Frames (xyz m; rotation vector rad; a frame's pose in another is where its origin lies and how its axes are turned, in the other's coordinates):
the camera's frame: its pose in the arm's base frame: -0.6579 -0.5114 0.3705 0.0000 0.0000 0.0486
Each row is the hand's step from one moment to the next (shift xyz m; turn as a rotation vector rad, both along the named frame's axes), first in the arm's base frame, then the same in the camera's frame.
Working: the arm's base frame: its pose in the camera's frame: 0.6820 0.4788 -0.3705 0.0000 0.0000 -0.0486

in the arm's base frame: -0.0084 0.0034 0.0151 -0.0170 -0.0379 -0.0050
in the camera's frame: -0.0082 0.0038 0.0151 -0.0188 -0.0370 -0.0050
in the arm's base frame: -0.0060 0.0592 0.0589 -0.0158 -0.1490 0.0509
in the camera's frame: -0.0031 0.0594 0.0589 -0.0230 -0.1481 0.0509
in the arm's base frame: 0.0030 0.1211 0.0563 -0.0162 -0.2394 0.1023
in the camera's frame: 0.0089 0.1208 0.0563 -0.0278 -0.2383 0.1023
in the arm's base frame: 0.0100 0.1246 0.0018 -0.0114 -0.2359 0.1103
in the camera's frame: 0.0160 0.1240 0.0018 -0.0228 -0.2351 0.1103
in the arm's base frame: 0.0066 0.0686 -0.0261 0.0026 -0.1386 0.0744
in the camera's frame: 0.0099 0.0682 -0.0261 -0.0041 -0.1386 0.0744
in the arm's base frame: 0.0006 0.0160 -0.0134 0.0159 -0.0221 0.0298
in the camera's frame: 0.0014 0.0160 -0.0134 0.0148 -0.0228 0.0298
